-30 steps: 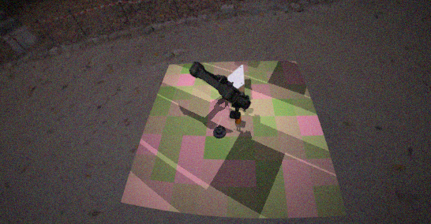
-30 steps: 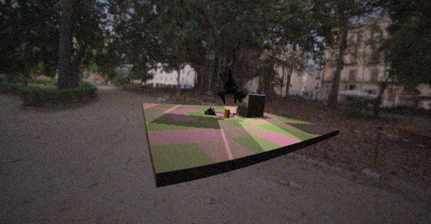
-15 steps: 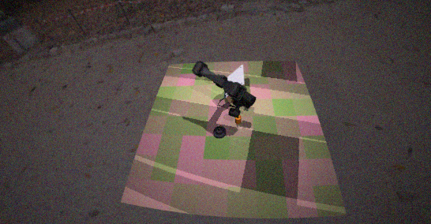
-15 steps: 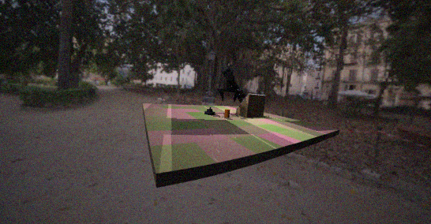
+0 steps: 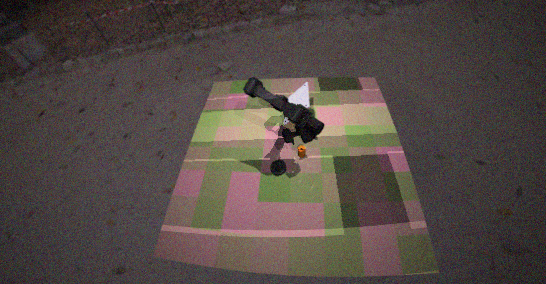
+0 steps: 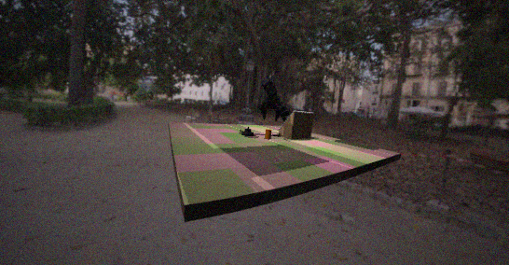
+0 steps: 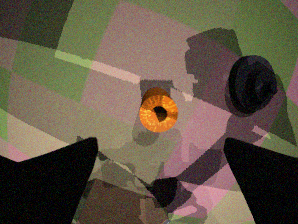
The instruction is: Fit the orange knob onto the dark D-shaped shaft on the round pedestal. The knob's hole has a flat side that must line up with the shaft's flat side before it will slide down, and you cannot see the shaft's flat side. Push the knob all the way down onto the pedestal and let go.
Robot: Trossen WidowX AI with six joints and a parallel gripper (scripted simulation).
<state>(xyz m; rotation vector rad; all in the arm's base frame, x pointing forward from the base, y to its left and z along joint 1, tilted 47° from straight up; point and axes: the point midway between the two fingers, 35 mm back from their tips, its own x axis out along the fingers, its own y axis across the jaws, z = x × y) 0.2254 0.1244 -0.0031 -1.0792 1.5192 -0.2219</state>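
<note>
Now: gripper tip 90 mm above the orange knob. Also, from my gripper tip: round dark pedestal: 110 mm to the right, 110 mm ahead, 90 mm below.
</note>
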